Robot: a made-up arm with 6 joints. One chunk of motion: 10 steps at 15 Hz.
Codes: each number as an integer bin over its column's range. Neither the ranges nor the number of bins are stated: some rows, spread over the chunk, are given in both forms.
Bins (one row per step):
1: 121 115 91 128 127 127
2: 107 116 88 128 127 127
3: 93 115 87 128 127 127
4: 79 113 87 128 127 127
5: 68 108 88 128 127 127
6: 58 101 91 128 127 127
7: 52 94 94 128 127 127
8: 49 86 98 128 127 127
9: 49 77 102 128 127 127
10: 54 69 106 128 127 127
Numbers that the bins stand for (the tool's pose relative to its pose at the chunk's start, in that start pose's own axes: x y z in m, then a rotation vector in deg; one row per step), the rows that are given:
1: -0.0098 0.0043 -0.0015 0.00 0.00 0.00
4: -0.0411 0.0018 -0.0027 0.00 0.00 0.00
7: -0.0613 -0.0220 -0.0005 0.00 0.00 0.00
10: -0.0598 -0.0534 0.0033 0.00 0.00 0.00
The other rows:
2: -0.0203 0.0056 -0.0024 0.00 0.00 0.00
3: -0.0307 0.0043 -0.0027 0.00 0.00 0.00
5: -0.0493 -0.0045 -0.0024 0.00 0.00 0.00
6: -0.0568 -0.0133 -0.0015 0.00 0.00 0.00
8: -0.0635 -0.0321 0.0007 0.00 0.00 0.00
9: -0.0635 -0.0434 0.0020 0.00 0.00 0.00

